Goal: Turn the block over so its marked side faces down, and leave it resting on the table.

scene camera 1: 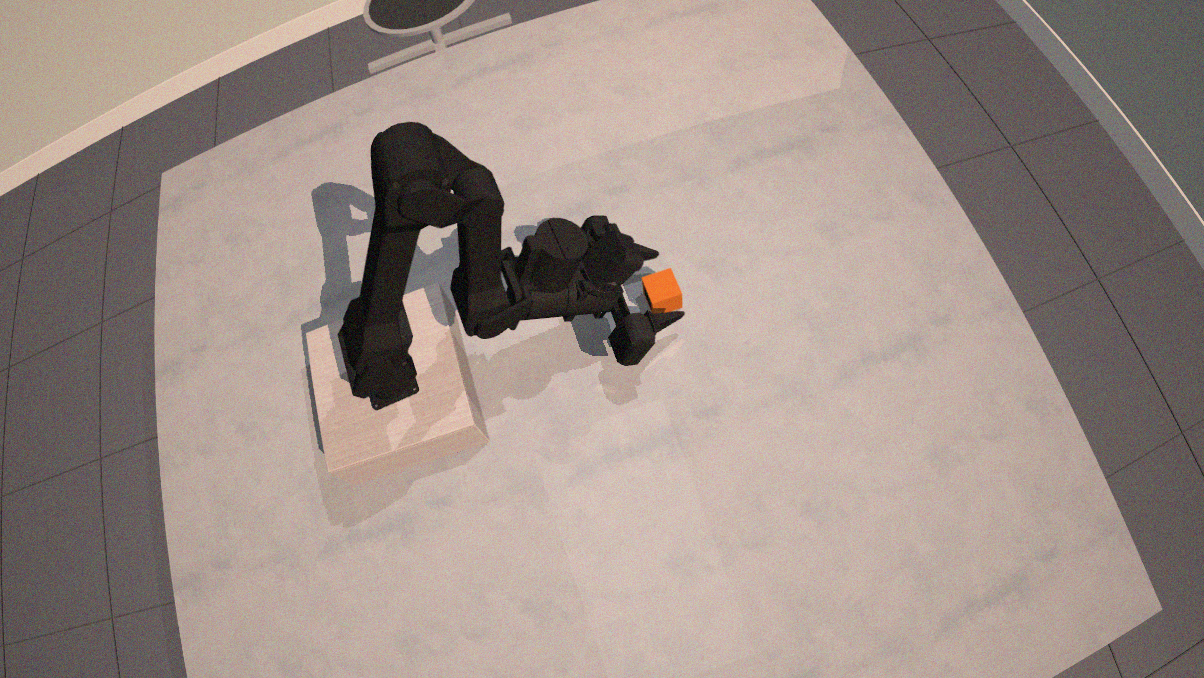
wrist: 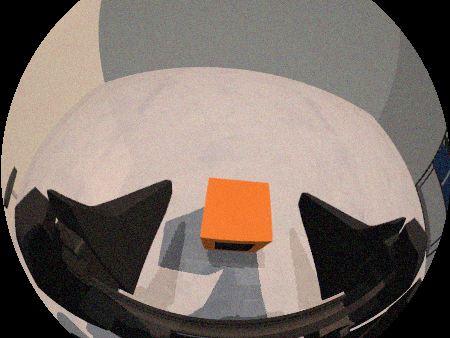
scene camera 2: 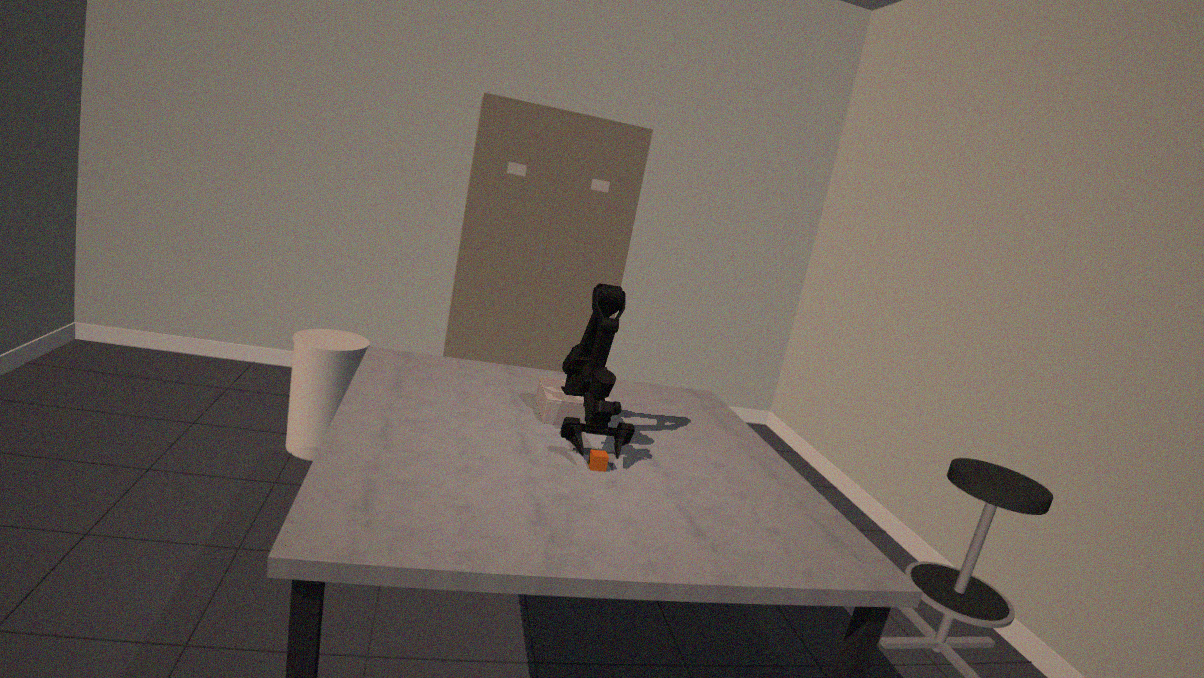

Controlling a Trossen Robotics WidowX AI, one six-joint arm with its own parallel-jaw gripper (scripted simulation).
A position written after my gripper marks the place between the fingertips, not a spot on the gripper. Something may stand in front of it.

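Observation:
An orange block (scene camera 1: 661, 290) is here, and the wrist view shows the block (wrist: 237, 218) as well. As for my gripper (scene camera 1: 670, 284), it is open and holds nothing; scene camera 2 shows the gripper (scene camera 2: 600, 456), and so does the wrist view, where I find my gripper (wrist: 238, 194).

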